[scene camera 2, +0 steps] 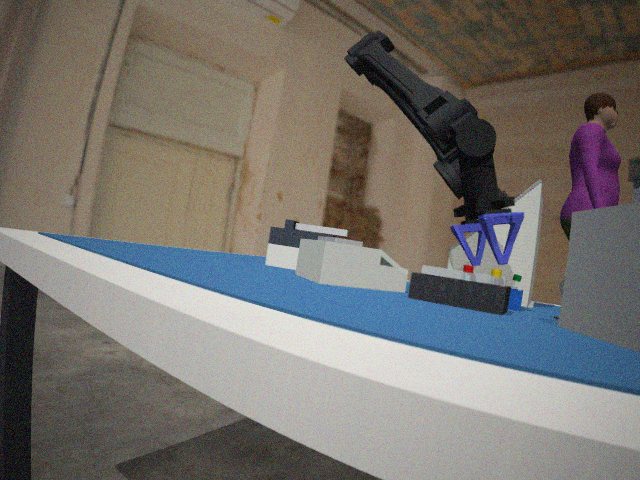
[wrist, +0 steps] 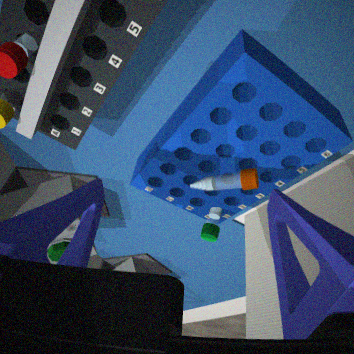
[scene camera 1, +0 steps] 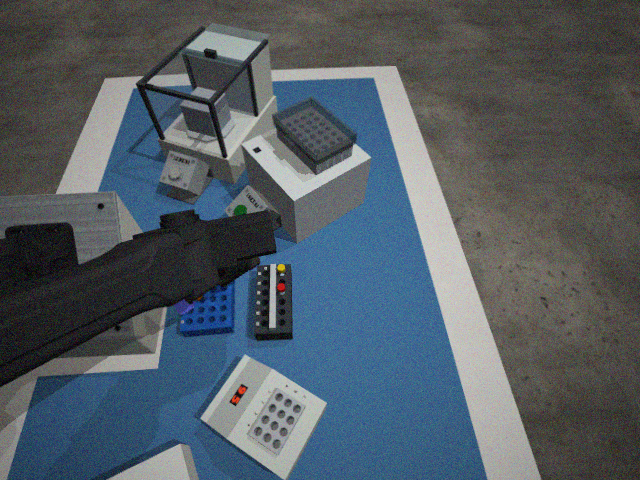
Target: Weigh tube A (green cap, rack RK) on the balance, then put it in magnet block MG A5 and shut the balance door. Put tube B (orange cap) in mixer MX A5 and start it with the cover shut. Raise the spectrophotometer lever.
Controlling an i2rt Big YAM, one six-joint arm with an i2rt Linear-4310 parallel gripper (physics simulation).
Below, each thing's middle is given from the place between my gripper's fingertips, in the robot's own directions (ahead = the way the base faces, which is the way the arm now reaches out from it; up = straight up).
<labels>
Right now the mixer point(scene camera 1: 308, 197) is 160 mm ahead of my hand, 240 mm to the left of it and 30 mm above it. Round my hand: PRINT button box point(scene camera 1: 189, 177): 100 mm behind, 290 mm to the left, 20 mm below; dark cover point(scene camera 1: 317, 132): 180 mm ahead, 250 mm to the left, 120 mm above; balance point(scene camera 1: 214, 92): 30 mm behind, 440 mm to the left, 50 mm above.
</labels>
